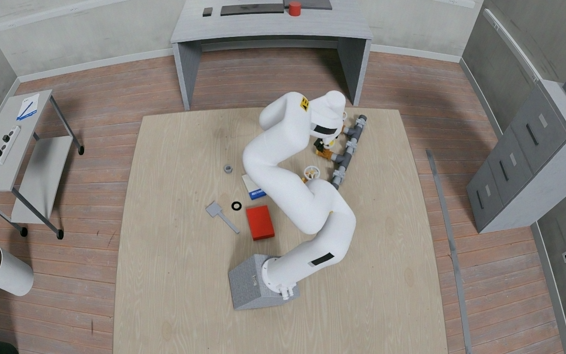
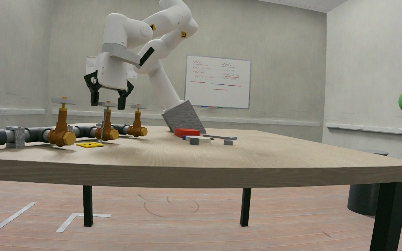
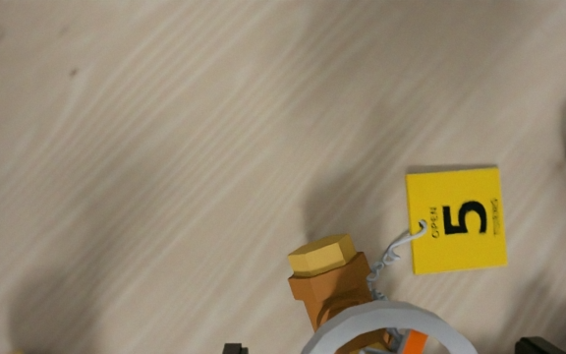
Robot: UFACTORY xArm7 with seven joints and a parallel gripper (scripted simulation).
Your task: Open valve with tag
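My gripper is now 110 mm above the yellow tag, 80 mm short of it and 30 mm to the left of it. The rest, counted from my hand: blue-and-white box (310 mm to the left, 110 mm below, 70 mm behind); then red block (320 mm to the left, 240 mm behind, 100 mm below); then grey nut (390 mm to the left, 110 mm below, 30 mm ahead).
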